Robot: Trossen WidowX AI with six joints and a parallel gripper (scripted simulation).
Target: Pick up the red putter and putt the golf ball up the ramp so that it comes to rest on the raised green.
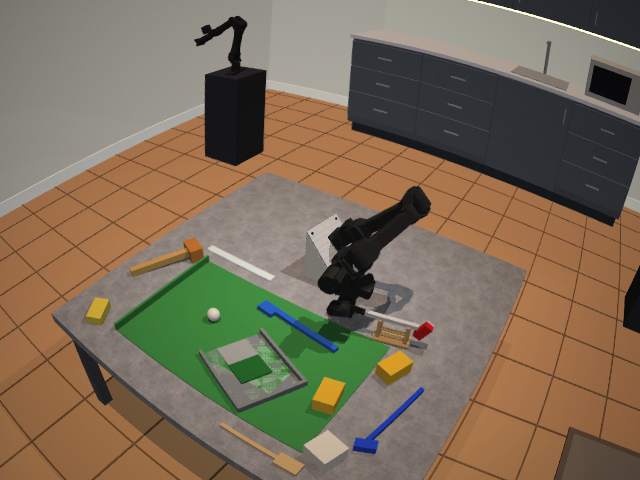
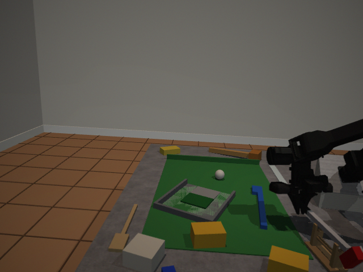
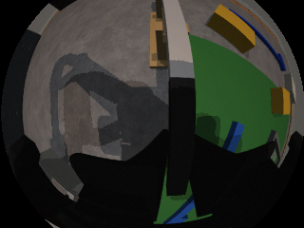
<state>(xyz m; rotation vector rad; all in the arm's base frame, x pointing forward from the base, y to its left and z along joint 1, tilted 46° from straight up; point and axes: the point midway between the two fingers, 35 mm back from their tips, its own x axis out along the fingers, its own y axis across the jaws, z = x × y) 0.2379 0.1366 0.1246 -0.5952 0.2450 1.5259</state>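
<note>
My gripper tip is 130 mm to the right of the wooden stand, 30 mm past it and 20 mm above it. From my gripper tip the other things lie so: white golf ball: 360 mm to the right, 230 mm ahead, 30 mm below.
</note>
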